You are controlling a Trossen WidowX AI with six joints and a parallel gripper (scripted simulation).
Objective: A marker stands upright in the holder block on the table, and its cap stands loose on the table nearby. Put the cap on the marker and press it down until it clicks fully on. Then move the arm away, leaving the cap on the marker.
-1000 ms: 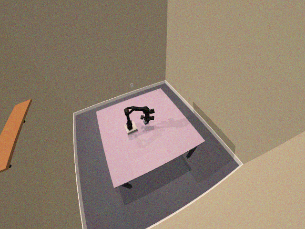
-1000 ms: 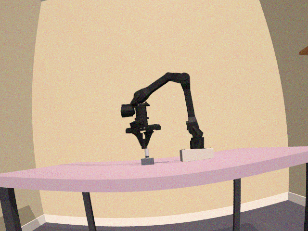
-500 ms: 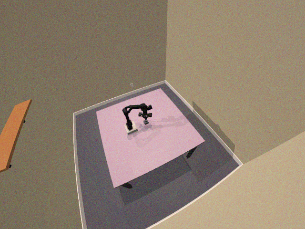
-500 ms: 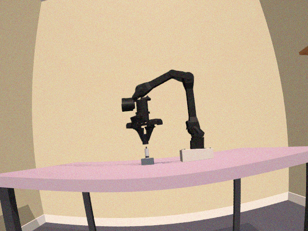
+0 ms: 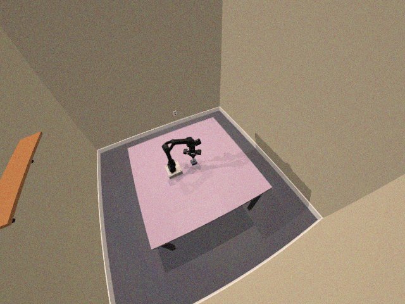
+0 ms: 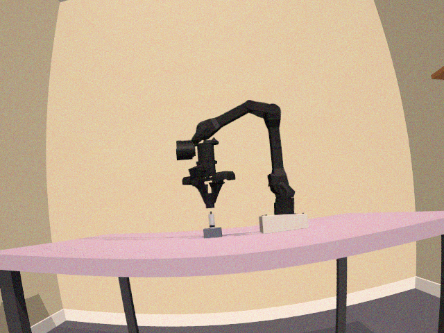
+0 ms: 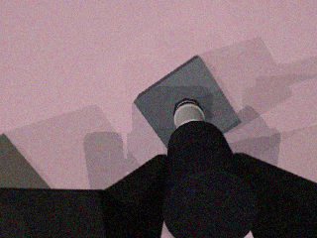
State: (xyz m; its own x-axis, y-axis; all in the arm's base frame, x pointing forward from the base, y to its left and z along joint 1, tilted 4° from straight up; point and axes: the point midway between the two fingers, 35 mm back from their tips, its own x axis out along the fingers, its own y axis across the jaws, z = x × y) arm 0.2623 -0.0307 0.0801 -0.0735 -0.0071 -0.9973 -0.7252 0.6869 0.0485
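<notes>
Right now my gripper tip is 100 mm above the holder block. From my gripper tip the other things lie so: marker cap: 10 mm above.
</notes>
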